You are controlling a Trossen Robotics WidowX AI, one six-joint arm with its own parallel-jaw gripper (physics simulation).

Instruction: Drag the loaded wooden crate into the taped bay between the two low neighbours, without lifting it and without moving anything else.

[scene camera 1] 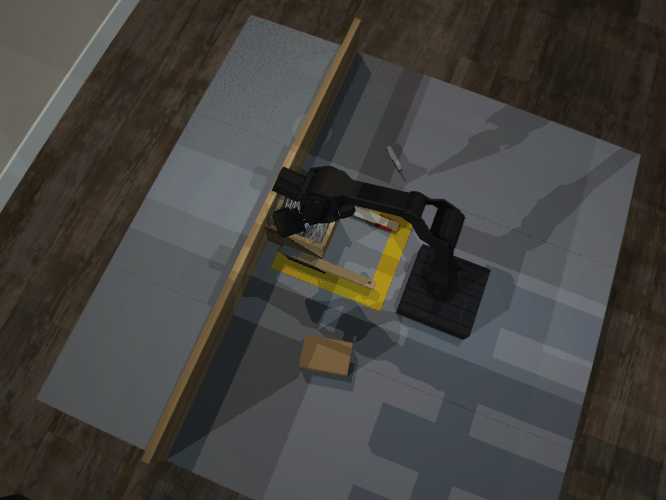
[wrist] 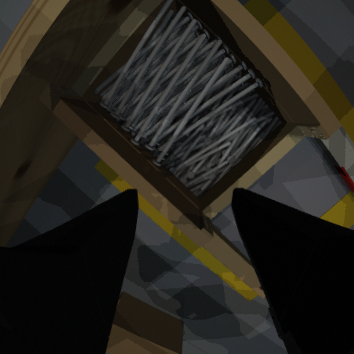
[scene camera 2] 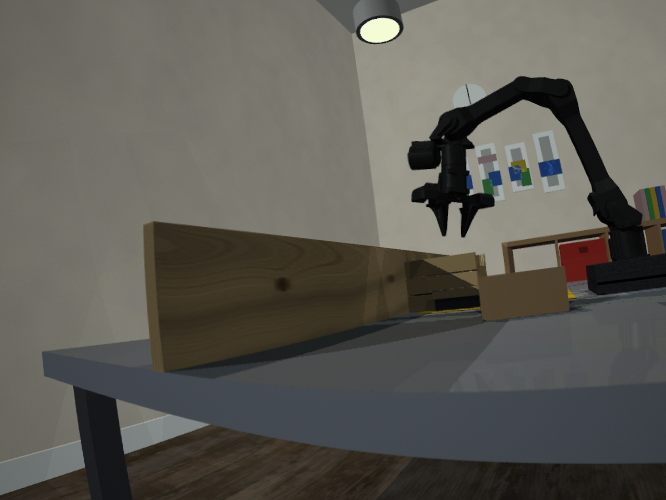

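Seen in the pictures: gripper, fingertip midpoint: [scene camera 1: 309, 224] [wrist: 185, 197] [scene camera 2: 453, 236]; arm's base, link origin: [scene camera 1: 441, 288] [scene camera 2: 630, 258].
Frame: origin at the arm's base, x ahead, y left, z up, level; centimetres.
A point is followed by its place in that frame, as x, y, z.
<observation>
The wooden crate [scene camera 1: 329, 240] {31.7, -1.7, -1.6} [scene camera 2: 443, 264] {38.8, 3.4, 4.0} [wrist: 255, 172] {32.3, -3.5, 2.9}, loaded with grey nails [scene camera 1: 317, 232] {35.3, -2.1, 0.0} [wrist: 175, 95] {41.0, -3.2, 3.3}, stands against the long plank at the far end of the yellow taped bay [scene camera 1: 392, 261] {14.1, -3.9, -5.5} [wrist: 215, 261] {22.4, 8.7, -5.5}. One low neighbour, a wooden strip [scene camera 1: 344, 273] {24.7, 5.4, -1.3} [wrist: 232, 257] {24.3, 4.9, -1.3}, lies along one side. The other, a white and red piece [scene camera 1: 371, 216] {23.9, -13.5, -4.1}, lies on the opposite side, partly under the arm. My gripper [scene camera 2: 453, 235] {36.6, 0.0, 9.8} [wrist: 185, 197] {36.6, 0.0, 9.8} is partly open and empty, above the crate. In the wrist view it is turned diagonally to the crate, with the fingertips around its near corner. The arm hides part of the crate from above.
The long upright plank [scene camera 1: 215, 322] {47.9, 30.6, 8.2} [scene camera 2: 268, 301] {48.0, 49.0, 0.1} [wrist: 40, 135] {47.8, 7.2, 2.6} runs behind the crate. A cardboard-brown box [scene camera 1: 325, 356] {21.3, 27.3, 0.4} [scene camera 2: 524, 296] {20.5, 30.8, -2.9} [wrist: 145, 340] {22.1, 23.2, 0.4} stands outside the bay. A thin grey tool [scene camera 1: 395, 159] {23.6, -32.8, -4.4} lies on the other side. The arm's dark base [scene camera 1: 416, 301] {4.9, 5.7, 0.0} is beyond the tape.
</observation>
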